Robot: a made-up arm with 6 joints.
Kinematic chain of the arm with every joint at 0, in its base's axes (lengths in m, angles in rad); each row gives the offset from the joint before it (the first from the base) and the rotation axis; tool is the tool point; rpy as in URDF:
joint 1: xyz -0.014 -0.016 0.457 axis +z
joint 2: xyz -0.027 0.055 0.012 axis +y
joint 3: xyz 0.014 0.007 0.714 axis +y
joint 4: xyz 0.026 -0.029 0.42 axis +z
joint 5: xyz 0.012 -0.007 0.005 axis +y
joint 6: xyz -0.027 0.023 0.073 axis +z
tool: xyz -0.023 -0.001 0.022 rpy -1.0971 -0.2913 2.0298
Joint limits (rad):
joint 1: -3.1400..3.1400
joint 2: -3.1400..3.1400
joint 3: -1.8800..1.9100
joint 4: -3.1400..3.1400
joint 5: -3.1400..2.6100
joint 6: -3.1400..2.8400
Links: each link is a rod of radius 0.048 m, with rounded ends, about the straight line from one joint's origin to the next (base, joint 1, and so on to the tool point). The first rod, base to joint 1, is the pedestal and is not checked.
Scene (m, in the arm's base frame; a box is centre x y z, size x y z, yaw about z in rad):
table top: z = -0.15
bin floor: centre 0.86 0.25 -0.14 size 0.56 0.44 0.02 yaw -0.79
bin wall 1: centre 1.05 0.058 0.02 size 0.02 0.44 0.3 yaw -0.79
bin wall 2: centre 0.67 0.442 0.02 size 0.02 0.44 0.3 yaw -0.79
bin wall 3: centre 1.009 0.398 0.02 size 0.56 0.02 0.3 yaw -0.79
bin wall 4: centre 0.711 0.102 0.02 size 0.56 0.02 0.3 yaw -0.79
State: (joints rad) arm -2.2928 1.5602 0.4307 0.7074 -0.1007 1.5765
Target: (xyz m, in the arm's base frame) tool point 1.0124 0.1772 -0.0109
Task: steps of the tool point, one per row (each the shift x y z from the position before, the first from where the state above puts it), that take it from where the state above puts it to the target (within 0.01 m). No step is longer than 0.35 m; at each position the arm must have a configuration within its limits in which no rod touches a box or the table.
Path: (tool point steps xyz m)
1: 0.2674 -0.1653 0.0123
2: 0.3008 -0.0849 0.0124
3: 0.3101 0.0012 0.0127
4: 0.2953 0.0859 0.0127
5: 0.2577 0.1623 0.0128
6: 0.2007 0.2245 0.0129
7: 0.1294 0.2677 0.0130
8: 0.0497 0.2890 0.0130
9: -0.0316 0.2870 0.0130
10: 0.0200 0.0033 -0.1814
11: -0.0200 -0.0033 -0.1844

